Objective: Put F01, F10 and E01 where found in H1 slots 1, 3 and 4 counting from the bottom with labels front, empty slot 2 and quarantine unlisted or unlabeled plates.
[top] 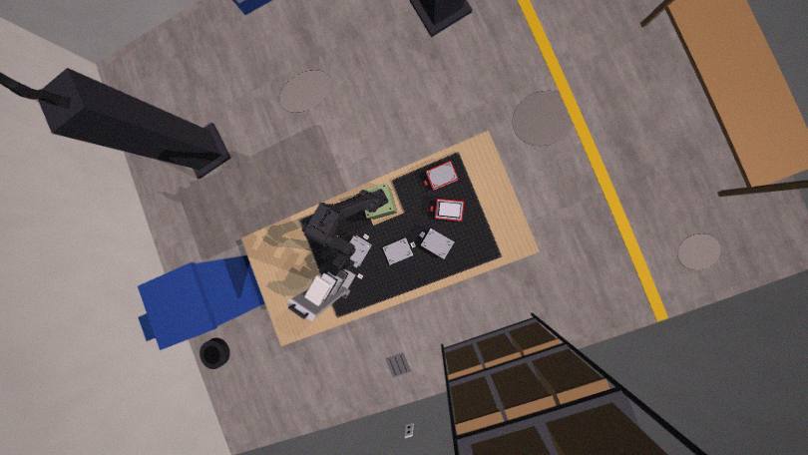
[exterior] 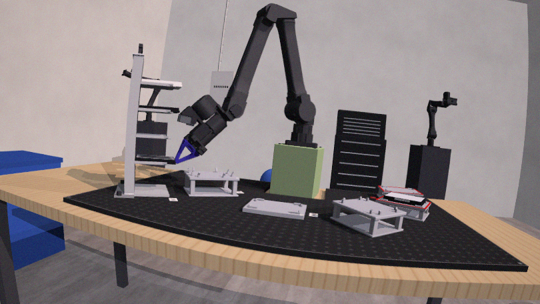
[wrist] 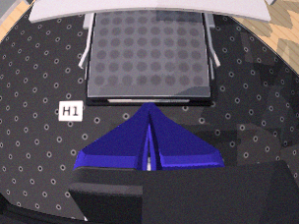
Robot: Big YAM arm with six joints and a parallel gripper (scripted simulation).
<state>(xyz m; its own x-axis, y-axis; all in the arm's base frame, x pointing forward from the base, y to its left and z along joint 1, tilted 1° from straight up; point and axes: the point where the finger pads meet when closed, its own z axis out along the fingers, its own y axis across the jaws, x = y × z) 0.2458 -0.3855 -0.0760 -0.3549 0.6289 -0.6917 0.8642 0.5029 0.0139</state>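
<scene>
My hand is 6 cm past the regrip nest RG, 10 cm to the right of it and 5 cm above it. From my hand the other things lie so: hotel base: 5 cm ahead, 9 cm to the right, 10 cm below; H1 tag: 9 cm ahead, 3 cm to the left, 10 cm below; plate hotel H1: 8 cm ahead, 13 cm to the right, 10 cm above.
</scene>
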